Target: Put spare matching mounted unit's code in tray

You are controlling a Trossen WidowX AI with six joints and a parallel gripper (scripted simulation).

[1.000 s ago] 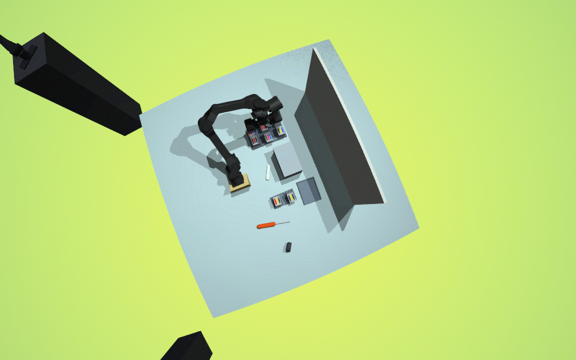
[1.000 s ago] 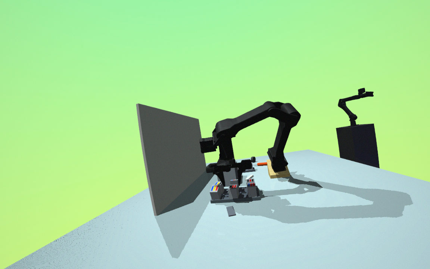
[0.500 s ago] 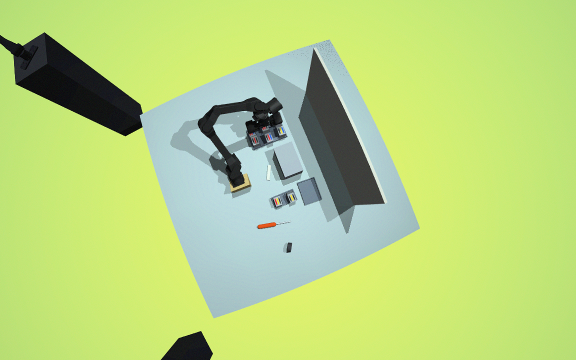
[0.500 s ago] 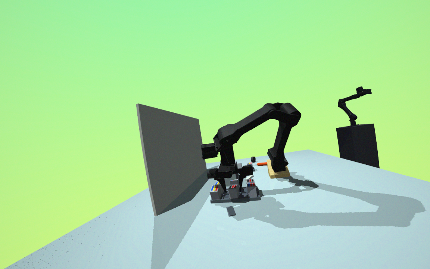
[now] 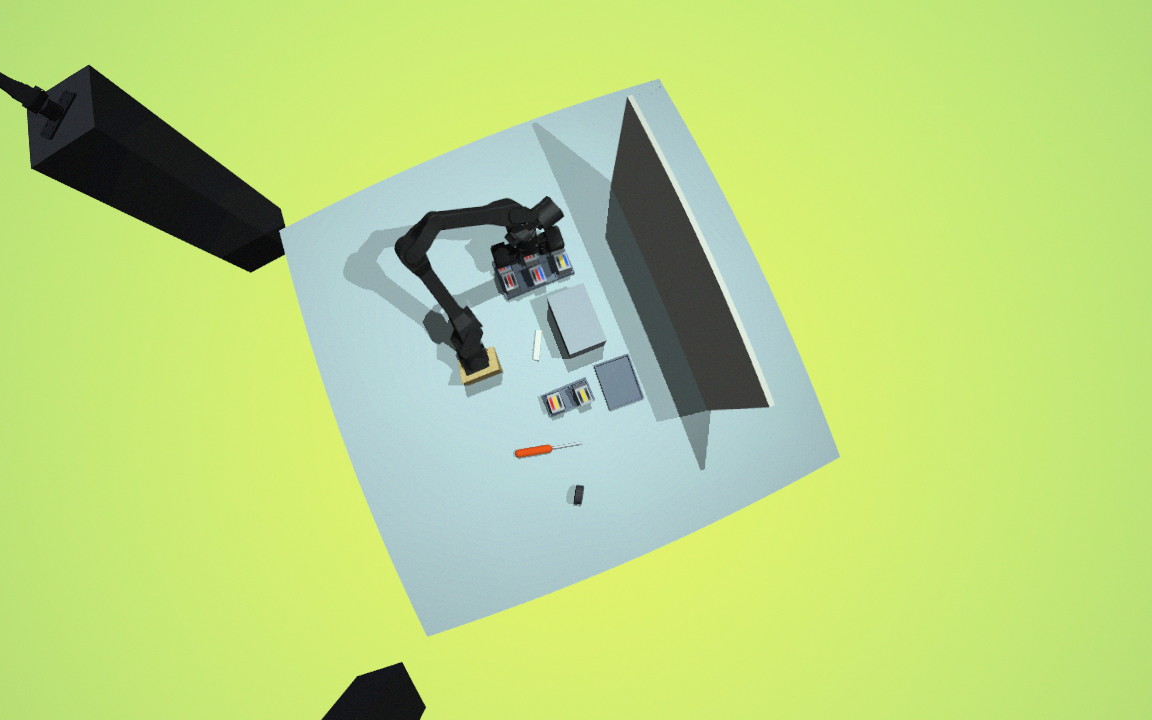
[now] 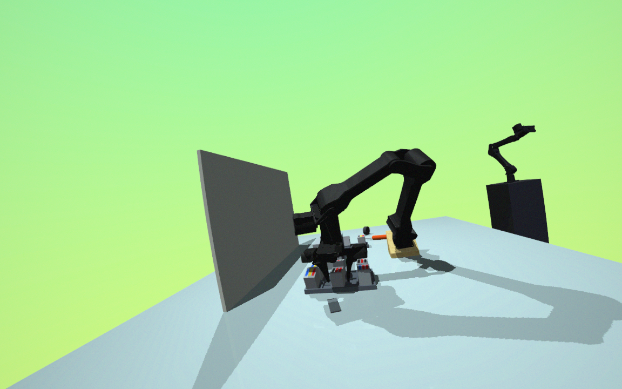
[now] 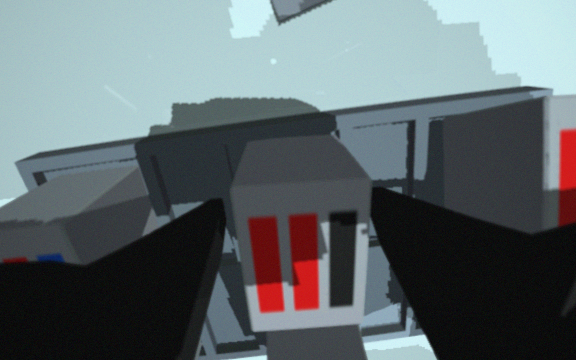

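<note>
My gripper tip is now 3 cm to the left of the grey spares rack and 1 cm above it. Also, from my gripper tip: tall pale grey box (22 cm to the right, 4 cm ahead, 3 cm above); then dark wall panel (30 cm ahead, 23 cm to the right, 21 cm above); then flat grey tray (41 cm to the right, 9 cm ahead, 1 cm below).
</note>
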